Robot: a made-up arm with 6 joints.
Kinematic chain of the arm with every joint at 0, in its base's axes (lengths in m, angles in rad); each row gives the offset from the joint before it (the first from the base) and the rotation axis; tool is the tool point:
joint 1: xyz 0 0 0.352 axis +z
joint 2: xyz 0 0 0 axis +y
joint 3: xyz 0 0 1.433 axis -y
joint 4: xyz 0 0 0 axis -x
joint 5: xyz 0.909 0 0 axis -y
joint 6: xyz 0 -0.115 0 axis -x
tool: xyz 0 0 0
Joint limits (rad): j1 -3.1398..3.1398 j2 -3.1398..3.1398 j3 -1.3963..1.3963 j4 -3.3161..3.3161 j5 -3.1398..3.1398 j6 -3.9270..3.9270
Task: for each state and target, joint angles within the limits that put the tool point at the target. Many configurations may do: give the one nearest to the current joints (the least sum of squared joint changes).
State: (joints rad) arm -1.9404 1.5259 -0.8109 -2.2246 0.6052 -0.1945
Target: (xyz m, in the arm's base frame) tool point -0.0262 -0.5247 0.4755
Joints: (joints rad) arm -1.7535 1.1446 -1.3576 -2.2205 0.6052 -0.1945
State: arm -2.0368 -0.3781 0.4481 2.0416 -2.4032 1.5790
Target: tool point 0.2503 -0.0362 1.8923
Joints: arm -2.9408 -0.7676 -0.2601 2.4075 -2.4032 1.5790
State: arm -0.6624 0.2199 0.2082 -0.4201 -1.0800 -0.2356
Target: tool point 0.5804 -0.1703 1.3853
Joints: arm -0.1234 -0.1616 -0.5262 -0.5579 -1.0800 -0.2356
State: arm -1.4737 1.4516 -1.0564 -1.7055 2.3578 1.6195
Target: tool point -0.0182 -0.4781 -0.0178
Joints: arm -1.6309 1.8053 -1.1708 -1.6625 2.3578 1.6195
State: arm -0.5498 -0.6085 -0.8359 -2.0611 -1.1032 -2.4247
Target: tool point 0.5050 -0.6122 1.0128
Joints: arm -0.9439 0.1857 -0.6571 -2.0188 -1.1032 -2.4247
